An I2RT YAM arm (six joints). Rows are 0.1 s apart.
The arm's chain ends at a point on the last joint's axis. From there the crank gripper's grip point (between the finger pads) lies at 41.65 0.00 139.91 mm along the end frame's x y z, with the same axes.
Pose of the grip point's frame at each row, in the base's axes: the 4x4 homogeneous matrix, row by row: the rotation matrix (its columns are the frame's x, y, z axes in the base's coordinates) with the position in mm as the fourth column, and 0 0 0 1 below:
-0.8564 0.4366 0.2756 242.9; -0.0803 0.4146 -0.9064 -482.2; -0.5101 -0.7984 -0.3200 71.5; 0 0 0 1
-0.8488 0.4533 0.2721 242.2; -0.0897 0.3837 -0.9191 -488.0; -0.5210 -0.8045 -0.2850 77.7; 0 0 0 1
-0.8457 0.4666 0.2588 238.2; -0.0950 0.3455 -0.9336 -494.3; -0.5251 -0.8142 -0.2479 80.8; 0 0 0 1
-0.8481 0.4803 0.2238 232.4; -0.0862 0.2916 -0.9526 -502.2; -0.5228 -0.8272 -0.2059 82.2; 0 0 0 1
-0.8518 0.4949 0.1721 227.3; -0.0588 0.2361 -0.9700 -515.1; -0.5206 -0.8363 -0.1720 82.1; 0 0 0 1
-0.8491 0.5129 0.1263 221.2; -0.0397 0.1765 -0.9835 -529.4; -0.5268 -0.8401 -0.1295 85.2; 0 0 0 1
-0.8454 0.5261 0.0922 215.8; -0.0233 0.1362 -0.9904 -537.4; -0.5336 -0.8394 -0.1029 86.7; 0 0 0 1
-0.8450 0.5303 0.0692 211.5; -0.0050 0.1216 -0.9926 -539.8; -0.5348 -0.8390 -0.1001 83.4; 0 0 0 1
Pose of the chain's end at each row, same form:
-0.8564 0.4366 0.2756 240.0; -0.0803 0.4146 -0.9064 -352.0; -0.5101 -0.7984 -0.3200 137.5; 0 0 0 1
-0.8488 0.4533 0.2721 239.5; -0.0897 0.3837 -0.9191 -355.7; -0.5210 -0.8045 -0.2850 139.3; 0 0 0 1
-0.8457 0.4666 0.2588 237.2; -0.0950 0.3455 -0.9336 -359.7; -0.5251 -0.8142 -0.2479 137.4; 0 0 0 1
-0.8481 0.4803 0.2238 236.4; -0.0862 0.2916 -0.9526 -365.3; -0.5228 -0.8272 -0.2059 132.8; 0 0 0 1
-0.8518 0.4949 0.1721 238.7; -0.0588 0.2361 -0.9700 -376.9; -0.5206 -0.8363 -0.1720 127.8; 0 0 0 1
-0.8491 0.5129 0.1263 238.9; -0.0397 0.1765 -0.9835 -390.1; -0.5268 -0.8401 -0.1295 125.3; 0 0 0 1
-0.8454 0.5261 0.0922 238.1; -0.0233 0.1362 -0.9904 -397.9; -0.5336 -0.8394 -0.1029 123.3; 0 0 0 1
-0.8450 0.5303 0.0692 237.0; -0.0050 0.1216 -0.9926 -400.7; -0.5348 -0.8390 -0.1001 119.7; 0 0 0 1

